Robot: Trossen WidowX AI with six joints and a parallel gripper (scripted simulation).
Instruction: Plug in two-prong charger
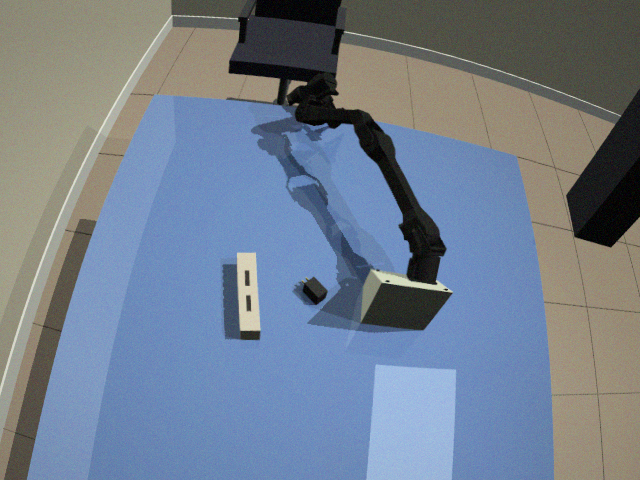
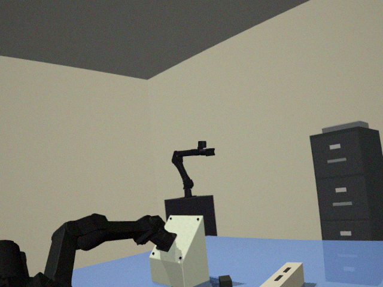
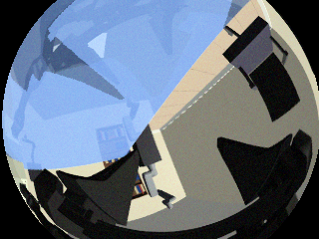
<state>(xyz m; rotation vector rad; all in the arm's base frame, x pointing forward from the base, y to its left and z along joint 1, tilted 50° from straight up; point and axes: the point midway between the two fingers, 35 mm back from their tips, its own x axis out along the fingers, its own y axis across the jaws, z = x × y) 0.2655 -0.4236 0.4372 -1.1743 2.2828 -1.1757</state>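
The dark grey charger is 63 cm to the left of my gripper tip and 4 cm below it.
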